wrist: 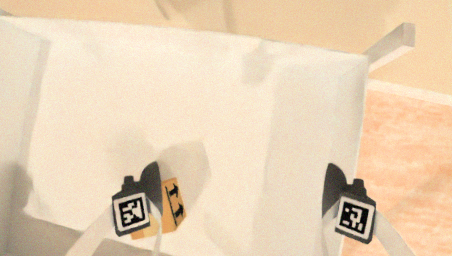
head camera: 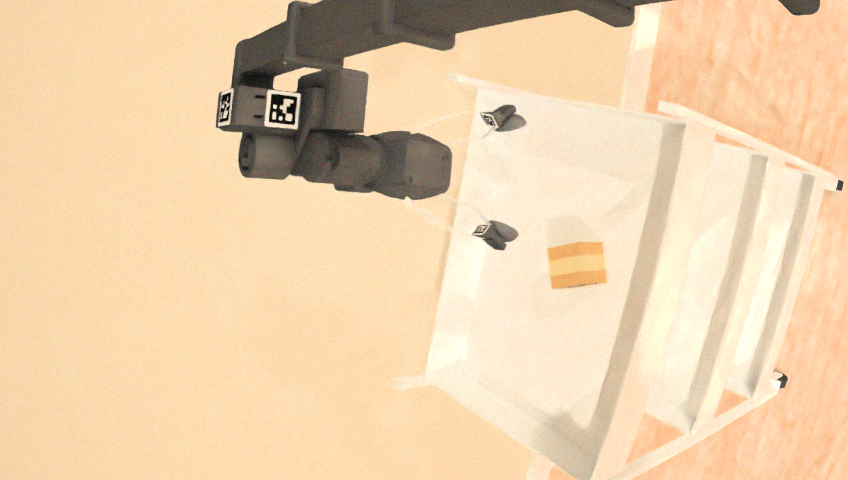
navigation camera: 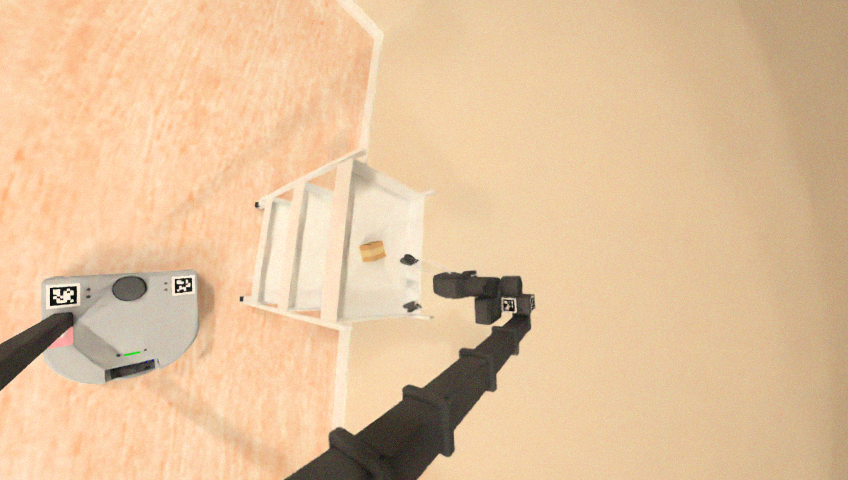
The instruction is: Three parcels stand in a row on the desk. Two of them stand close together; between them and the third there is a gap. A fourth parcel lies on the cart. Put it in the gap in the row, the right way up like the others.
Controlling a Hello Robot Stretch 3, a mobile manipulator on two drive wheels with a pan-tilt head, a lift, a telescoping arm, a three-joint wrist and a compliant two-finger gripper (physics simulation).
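Pixels of known places: gripper, fingertip midpoint: (head camera: 515, 178) (navigation camera: 403, 282); robot's base, origin of the base link: (navigation camera: 130, 287).
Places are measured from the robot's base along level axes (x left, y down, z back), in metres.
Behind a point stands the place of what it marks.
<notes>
The fourth parcel (head camera: 577, 265) {x -0.490, y -0.713, z -0.075 m} (navigation camera: 372, 251) {x -0.487, y -0.712, z -0.076 m} (wrist: 172, 210), orange with a paler yellow band, lies in the white cart's (head camera: 672, 261) {x -0.367, y -0.701, z -0.055 m} (navigation camera: 339, 237) {x -0.377, y -0.713, z -0.114 m} (wrist: 310, 125) top tray. In the wrist view, one of its side faces shows black arrows beside a line; their direction is hard to read. My gripper (head camera: 505, 176) {x -0.554, y -0.766, z 0.021 m} (navigation camera: 410, 283) {x -0.554, y -0.766, z 0.021 m} (wrist: 241, 182) {x -0.554, y -0.766, z 0.021 m} is open, its fingers wide apart over the tray's wall-side part. The parcel is not between them; in the wrist view the left finger partly hides it. The desk and the three parcels in the row do not show.
The cart has raised tray edges, corner posts and lower shelves (head camera: 728, 279) {x -0.422, y -0.398, z -0.095 m} (navigation camera: 297, 243) {x -0.419, y -0.398, z -0.122 m}. My arm (head camera: 357, 35) {x -0.356, y -1.113, z 0.086 m} (navigation camera: 416, 404) {x -0.184, y -1.098, z 0.082 m} reaches along the beige wall side. My grey base (navigation camera: 142, 327) {x -0.026, y -0.160, z 0.118 m} stands on the wood-coloured floor, apart from the cart.
</notes>
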